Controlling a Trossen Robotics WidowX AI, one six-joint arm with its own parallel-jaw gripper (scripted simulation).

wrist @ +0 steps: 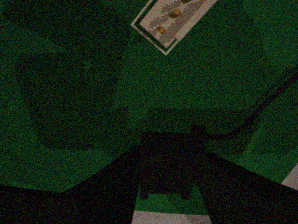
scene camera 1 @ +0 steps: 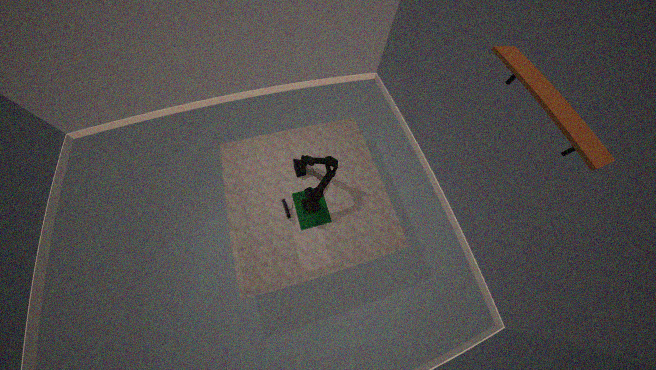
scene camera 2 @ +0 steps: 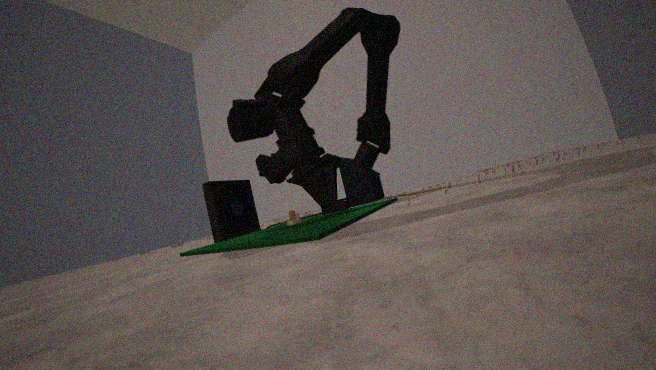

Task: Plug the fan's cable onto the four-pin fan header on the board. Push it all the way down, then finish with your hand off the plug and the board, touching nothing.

One and the same spot on a green board: [scene camera 1: 307, 219] is [scene camera 2: 241, 239].
